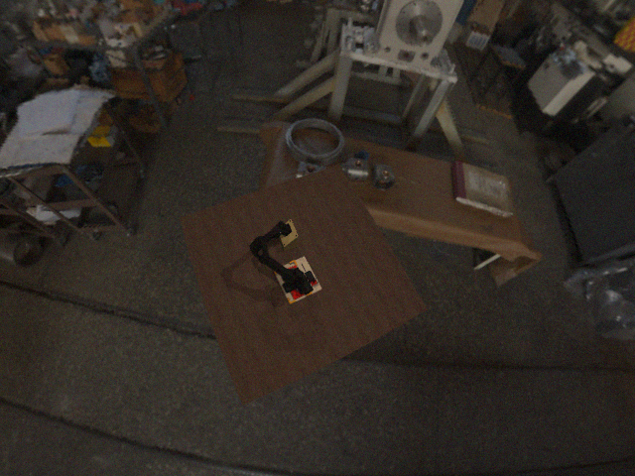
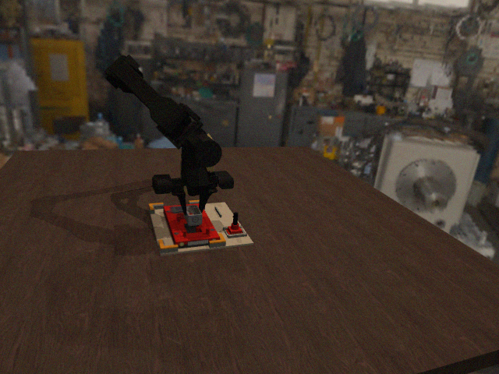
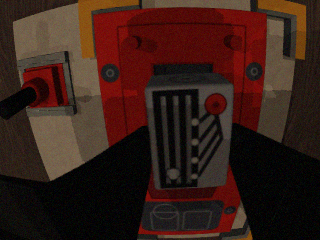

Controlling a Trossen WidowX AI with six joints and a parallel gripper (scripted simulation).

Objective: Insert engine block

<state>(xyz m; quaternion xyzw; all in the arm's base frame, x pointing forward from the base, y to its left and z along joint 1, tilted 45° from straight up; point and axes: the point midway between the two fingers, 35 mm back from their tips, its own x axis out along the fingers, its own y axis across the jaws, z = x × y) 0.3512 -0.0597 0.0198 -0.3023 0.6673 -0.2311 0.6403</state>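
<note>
My gripper tip is 1 cm above the engine block.
</note>
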